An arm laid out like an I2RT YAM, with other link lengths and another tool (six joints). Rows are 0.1 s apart.
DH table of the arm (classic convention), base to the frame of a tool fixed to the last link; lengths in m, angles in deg. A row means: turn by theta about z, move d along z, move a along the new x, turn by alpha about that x. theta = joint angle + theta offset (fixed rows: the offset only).
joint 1: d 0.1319  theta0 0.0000  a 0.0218  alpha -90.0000
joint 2: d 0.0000  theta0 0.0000  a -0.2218  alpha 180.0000
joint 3: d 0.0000  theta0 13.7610  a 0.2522  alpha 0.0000
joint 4: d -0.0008  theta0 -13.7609  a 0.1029  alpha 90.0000
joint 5: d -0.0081  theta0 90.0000  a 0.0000  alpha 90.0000
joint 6: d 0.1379  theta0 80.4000  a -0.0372  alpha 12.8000
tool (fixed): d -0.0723  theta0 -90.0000  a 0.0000  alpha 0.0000
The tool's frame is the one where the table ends.
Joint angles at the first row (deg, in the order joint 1, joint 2, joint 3, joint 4, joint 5, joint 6):
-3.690, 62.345, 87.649, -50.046, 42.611, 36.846
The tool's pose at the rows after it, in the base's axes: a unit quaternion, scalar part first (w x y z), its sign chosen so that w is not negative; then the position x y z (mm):
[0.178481 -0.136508 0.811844 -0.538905 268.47 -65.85 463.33]
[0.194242 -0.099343 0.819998 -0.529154 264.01 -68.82 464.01]
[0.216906 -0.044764 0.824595 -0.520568 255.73 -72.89 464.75]
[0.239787 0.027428 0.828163 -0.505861 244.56 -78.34 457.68]
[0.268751 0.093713 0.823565 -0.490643 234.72 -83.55 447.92]
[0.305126 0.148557 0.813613 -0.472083 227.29 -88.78 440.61]
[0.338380 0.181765 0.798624 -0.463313 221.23 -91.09 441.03]
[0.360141 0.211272 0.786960 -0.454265 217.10 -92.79 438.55]
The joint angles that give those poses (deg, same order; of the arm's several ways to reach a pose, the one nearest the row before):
-3.690, 62.060, 86.313, -49.437, 42.245, 40.415
-3.702, 61.728, 86.014, -49.340, 43.302, 45.054
-3.780, 60.509, 84.583, -48.071, 45.321, 50.789
-3.942, 58.522, 81.385, -46.768, 48.254, 58.975
-4.420, 55.985, 76.809, -43.529, 50.343, 66.023
-5.285, 53.690, 72.601, -39.116, 50.896, 71.576
-5.788, 51.756, 69.754, -34.340, 51.246, 73.664
-6.039, 50.607, 67.616, -31.280, 52.040, 76.233

